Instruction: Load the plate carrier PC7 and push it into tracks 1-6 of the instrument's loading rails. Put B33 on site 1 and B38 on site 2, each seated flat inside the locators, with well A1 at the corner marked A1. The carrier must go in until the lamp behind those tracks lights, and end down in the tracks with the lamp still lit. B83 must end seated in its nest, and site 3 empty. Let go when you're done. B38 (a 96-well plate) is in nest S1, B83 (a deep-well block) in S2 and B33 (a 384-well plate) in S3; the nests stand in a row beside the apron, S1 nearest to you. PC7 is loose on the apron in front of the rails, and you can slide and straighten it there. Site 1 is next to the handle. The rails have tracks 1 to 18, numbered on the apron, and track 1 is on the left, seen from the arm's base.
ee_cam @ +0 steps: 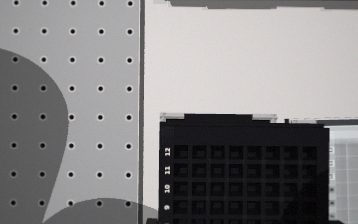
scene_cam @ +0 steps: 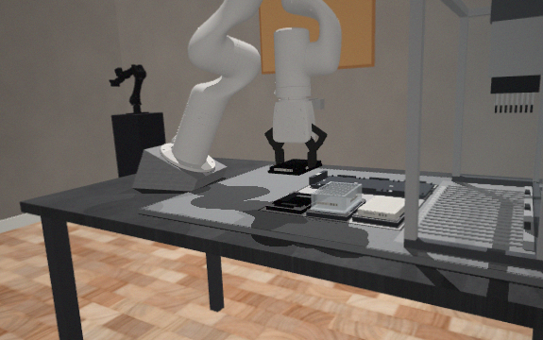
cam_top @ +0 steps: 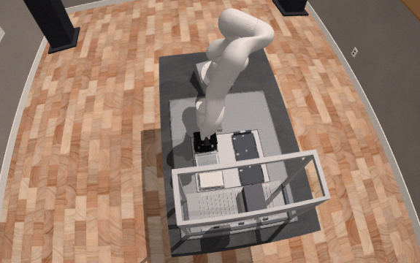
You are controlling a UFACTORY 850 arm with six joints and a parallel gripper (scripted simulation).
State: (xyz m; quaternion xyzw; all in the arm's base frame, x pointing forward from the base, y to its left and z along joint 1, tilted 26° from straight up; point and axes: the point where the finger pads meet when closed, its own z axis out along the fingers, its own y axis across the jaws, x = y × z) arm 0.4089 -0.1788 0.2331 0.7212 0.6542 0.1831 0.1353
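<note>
Now: the dark carrier PC7 230 mm to the left of my hand, 130 mm ahead of it and 90 mm below it. The rest, counted from my hand: nest S1: 100 mm below; black 96-well plate B38: 10 mm below; nest S3: 220 mm ahead, 100 mm below, 10 mm to the right.
</note>
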